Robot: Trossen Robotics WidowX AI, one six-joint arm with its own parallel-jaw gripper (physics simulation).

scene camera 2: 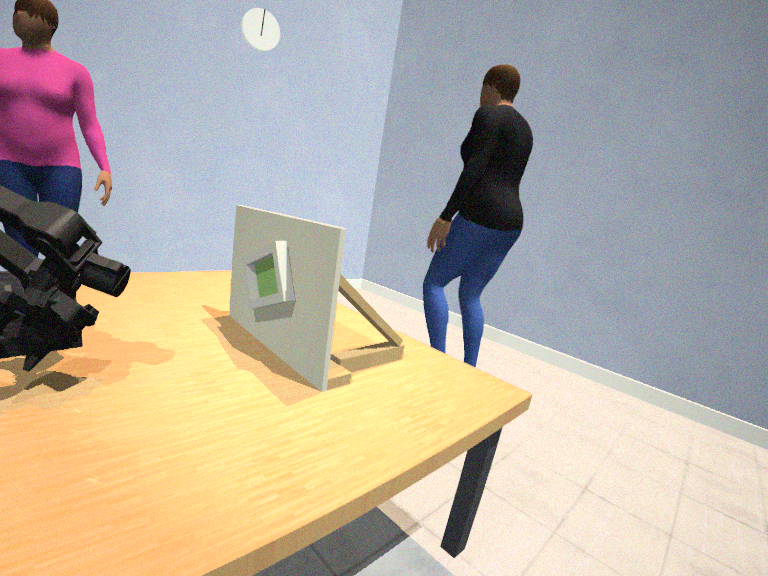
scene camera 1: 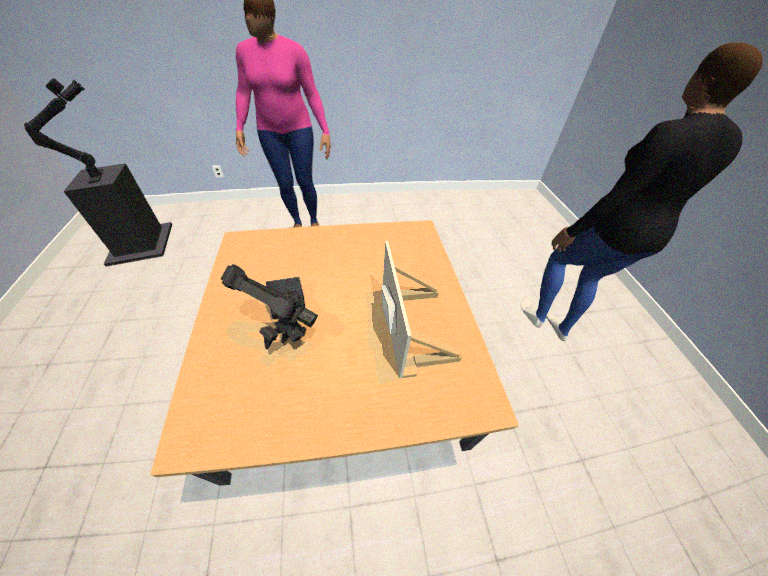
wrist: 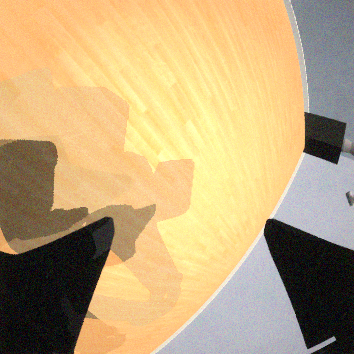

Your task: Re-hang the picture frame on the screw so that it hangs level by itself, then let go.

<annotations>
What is my gripper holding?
Nothing.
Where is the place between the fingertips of my gripper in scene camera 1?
274, 346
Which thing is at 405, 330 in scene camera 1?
An upright board.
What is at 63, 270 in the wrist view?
My gripper.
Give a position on an upright board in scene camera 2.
At 300, 332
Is my gripper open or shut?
Open.
</annotations>
